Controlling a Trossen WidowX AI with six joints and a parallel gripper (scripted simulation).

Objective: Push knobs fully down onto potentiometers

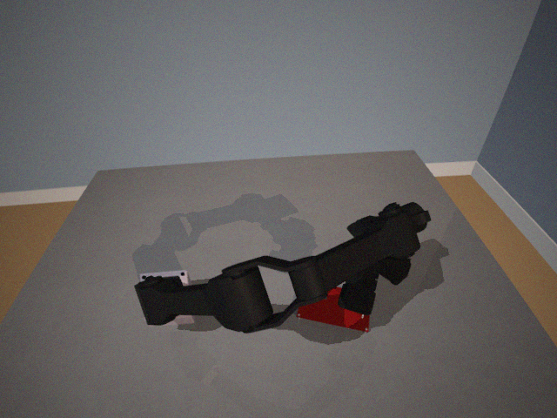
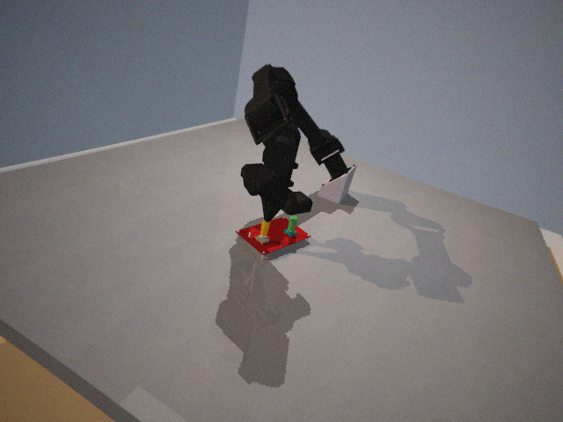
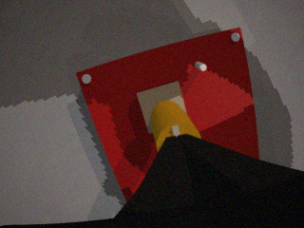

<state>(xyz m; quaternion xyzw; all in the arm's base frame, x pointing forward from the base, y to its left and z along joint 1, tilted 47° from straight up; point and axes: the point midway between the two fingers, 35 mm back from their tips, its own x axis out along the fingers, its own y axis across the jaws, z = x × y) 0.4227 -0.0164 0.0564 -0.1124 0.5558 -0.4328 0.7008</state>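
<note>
My gripper tip is 30 mm above the grey potentiometer. Also, from my gripper tip: teal potentiometer (70 mm behind, 40 mm to the left, 30 mm below); green knob (70 mm behind, 40 mm to the left, 20 mm below).
</note>
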